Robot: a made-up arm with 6 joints. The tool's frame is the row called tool. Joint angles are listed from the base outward.
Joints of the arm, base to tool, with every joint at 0 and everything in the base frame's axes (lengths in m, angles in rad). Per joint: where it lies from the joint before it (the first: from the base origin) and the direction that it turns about. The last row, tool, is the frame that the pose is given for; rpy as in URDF.
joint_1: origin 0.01 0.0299 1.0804 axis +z
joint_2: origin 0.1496 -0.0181 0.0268 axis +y
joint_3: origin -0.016 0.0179 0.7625 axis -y
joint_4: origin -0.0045 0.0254 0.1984 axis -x
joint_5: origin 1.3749 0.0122 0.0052 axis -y
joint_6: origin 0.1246 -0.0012 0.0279 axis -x
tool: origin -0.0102 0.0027 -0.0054 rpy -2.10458 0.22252 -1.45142
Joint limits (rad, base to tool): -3.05..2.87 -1..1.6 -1.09..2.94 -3.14..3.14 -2.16..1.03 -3.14..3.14
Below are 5 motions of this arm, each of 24 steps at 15 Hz.
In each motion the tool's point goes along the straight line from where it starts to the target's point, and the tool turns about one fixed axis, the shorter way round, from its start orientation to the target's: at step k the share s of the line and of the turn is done. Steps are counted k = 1, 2, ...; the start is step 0. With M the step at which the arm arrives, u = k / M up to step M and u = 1 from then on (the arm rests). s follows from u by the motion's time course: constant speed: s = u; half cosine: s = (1 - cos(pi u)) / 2; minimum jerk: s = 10 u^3 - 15 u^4 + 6 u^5.
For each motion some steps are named. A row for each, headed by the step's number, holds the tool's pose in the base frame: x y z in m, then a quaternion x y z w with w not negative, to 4 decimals.
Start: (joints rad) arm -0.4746 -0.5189 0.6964 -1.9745 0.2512 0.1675
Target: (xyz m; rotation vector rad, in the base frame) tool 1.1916 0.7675 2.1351 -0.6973 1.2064 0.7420
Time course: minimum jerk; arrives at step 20
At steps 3, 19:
3: 0.1097 -0.0189 3.1818 -0.0844 0.1128 -0.0021 0.9900
19: 1.1903 0.7666 2.1363 -0.3133 0.5421 0.3333 0.7049

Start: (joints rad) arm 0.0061 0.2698 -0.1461 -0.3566 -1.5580 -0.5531
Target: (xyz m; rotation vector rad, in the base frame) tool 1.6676 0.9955 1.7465 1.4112 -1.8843 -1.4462
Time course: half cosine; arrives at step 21
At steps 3, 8, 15, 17, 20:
3: 1.6657 0.1618 1.3938 0.3070 -0.7967 -0.4978 0.1526
8: 1.6663 0.3967 1.4932 0.3640 -0.7651 -0.5052 0.1636
15: 1.6672 0.8304 1.6766 0.4650 -0.6981 -0.5131 0.1819
17: 1.6674 0.9193 1.7143 0.4848 -0.6831 -0.5138 0.1854
20: 1.6676 0.9906 1.7444 0.5006 -0.6707 -0.5141 0.1880

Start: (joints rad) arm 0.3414 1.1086 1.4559 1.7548 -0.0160 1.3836
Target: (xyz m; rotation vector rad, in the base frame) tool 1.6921 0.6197 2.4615 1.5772 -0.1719 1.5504
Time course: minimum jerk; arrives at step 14
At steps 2, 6, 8, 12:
2: 2.0183 0.7964 2.1505 0.3031 0.1866 0.7747 0.5227
6: 1.9032 0.7340 2.2602 0.4318 0.0980 0.7393 0.5073
8: 1.8150 0.6862 2.3444 0.5231 0.0282 0.6992 0.4866
12: 1.6999 0.6239 2.4541 0.6299 -0.0632 0.6310 0.4484

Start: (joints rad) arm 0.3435 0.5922 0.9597 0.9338 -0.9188 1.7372
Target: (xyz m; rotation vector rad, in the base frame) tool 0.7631 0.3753 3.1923 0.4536 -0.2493 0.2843
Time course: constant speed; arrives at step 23
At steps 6, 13, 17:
6: 1.5149 0.5661 2.6185 0.5716 -0.0213 0.4201 0.7045
13: 1.2054 0.4876 2.8548 0.4425 -0.0655 0.3149 0.8371
17: 1.0285 0.4427 2.9898 0.3589 -0.0895 0.2477 0.8954

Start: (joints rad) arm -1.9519 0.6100 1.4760 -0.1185 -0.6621 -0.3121
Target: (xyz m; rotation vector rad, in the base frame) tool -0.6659 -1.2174 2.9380 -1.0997 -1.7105 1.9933
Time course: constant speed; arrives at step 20
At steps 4, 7, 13, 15, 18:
4: -0.5112 -1.2815 2.9594 0.2280 0.7314 -0.6272 0.1404
7: -0.5402 -1.2695 2.9554 0.2598 0.7125 -0.6460 0.0869
13: -0.5982 -1.2455 2.9474 -0.3197 -0.6650 0.6747 0.0211
15: -0.6176 -1.2374 2.9447 -0.3384 -0.6464 0.6815 0.0571
18: -0.6466 -1.2254 2.9407 -0.3651 -0.6160 0.6891 0.1109

